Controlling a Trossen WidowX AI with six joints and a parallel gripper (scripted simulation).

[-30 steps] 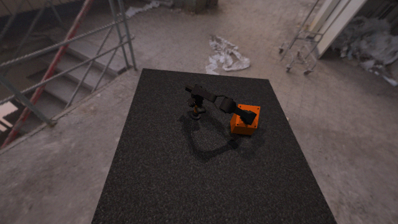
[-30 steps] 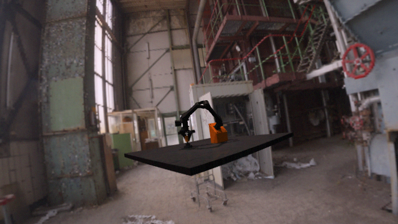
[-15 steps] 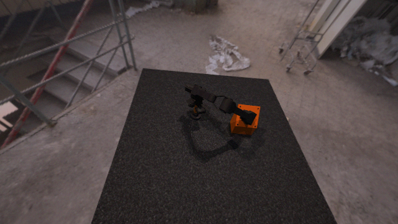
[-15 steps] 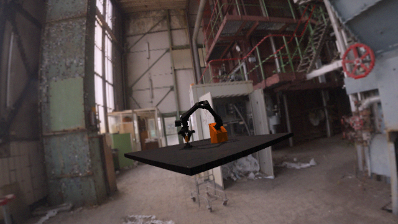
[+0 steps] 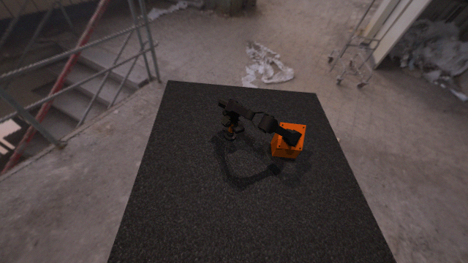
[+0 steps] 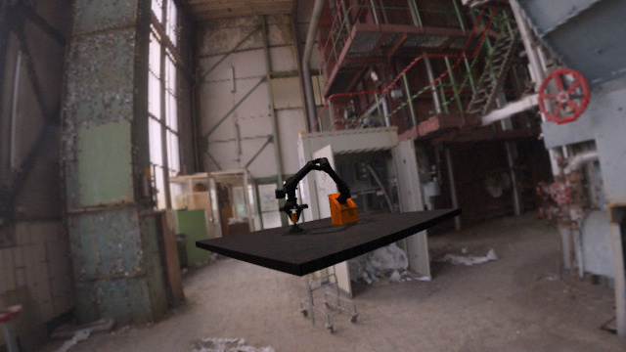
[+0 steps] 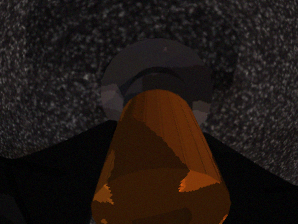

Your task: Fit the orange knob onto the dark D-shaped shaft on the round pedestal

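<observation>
Now: gripper tip 2 cm below the orange knob. From my gripper tip the other things lie so: pedestal 4 cm below.
</observation>
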